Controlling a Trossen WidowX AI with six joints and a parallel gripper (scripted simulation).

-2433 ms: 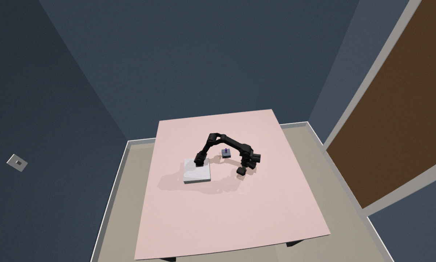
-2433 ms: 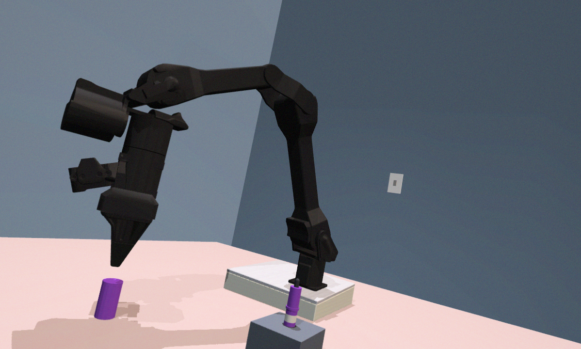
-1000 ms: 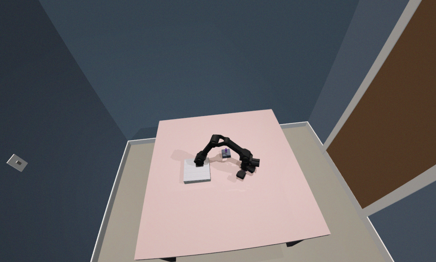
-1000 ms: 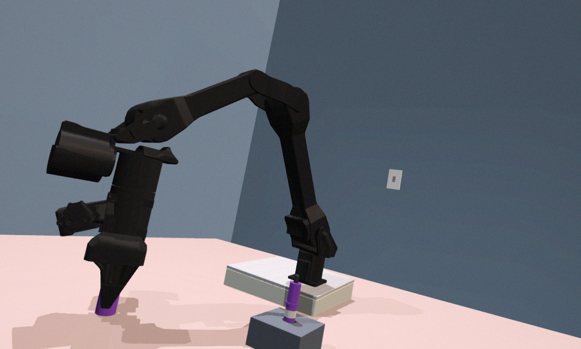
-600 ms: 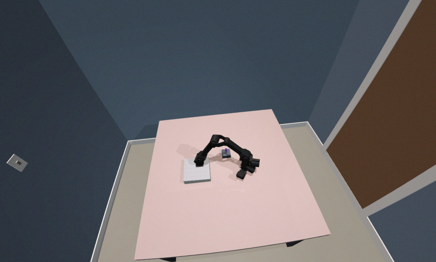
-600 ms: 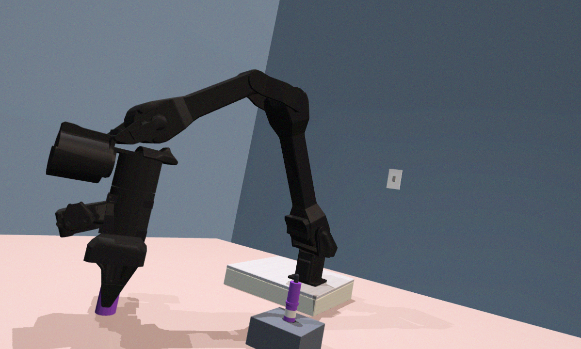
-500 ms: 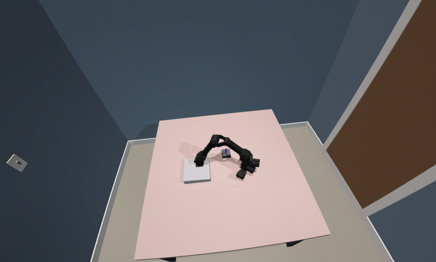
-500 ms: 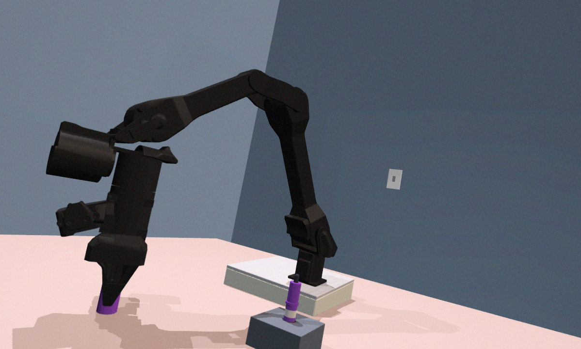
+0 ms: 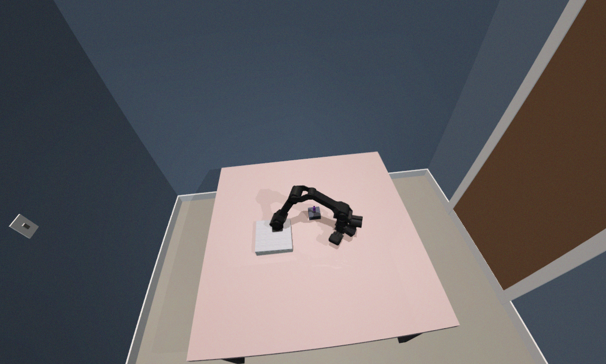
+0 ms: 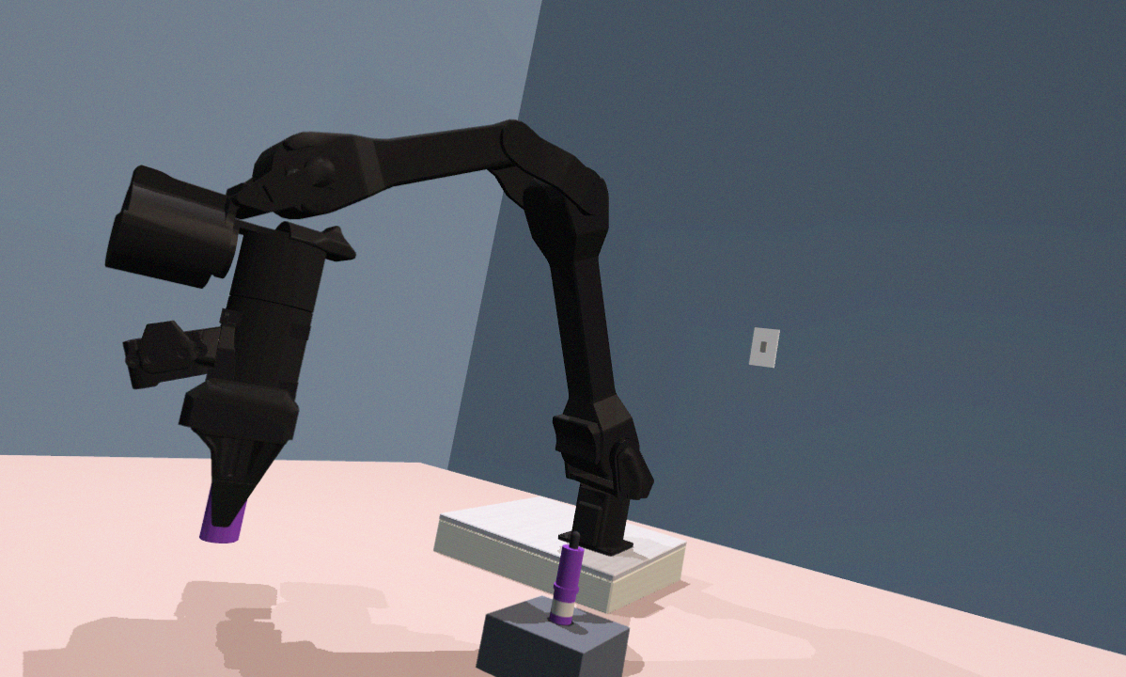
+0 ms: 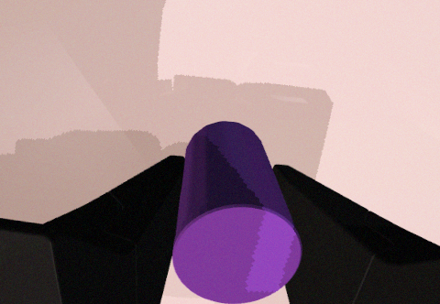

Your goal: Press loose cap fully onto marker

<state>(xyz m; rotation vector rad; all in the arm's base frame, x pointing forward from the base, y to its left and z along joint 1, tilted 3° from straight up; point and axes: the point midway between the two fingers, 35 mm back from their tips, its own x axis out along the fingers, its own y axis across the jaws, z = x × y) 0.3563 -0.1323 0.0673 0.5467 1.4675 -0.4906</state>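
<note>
Right now the purple marker is 12 cm behind my gripper tip, 22 cm to the left of it and 1 cm above it. From my gripper tip the other things lie so: purple cap: 1 cm above; grey holder block: 12 cm behind, 22 cm to the left, 4 cm below.
</note>
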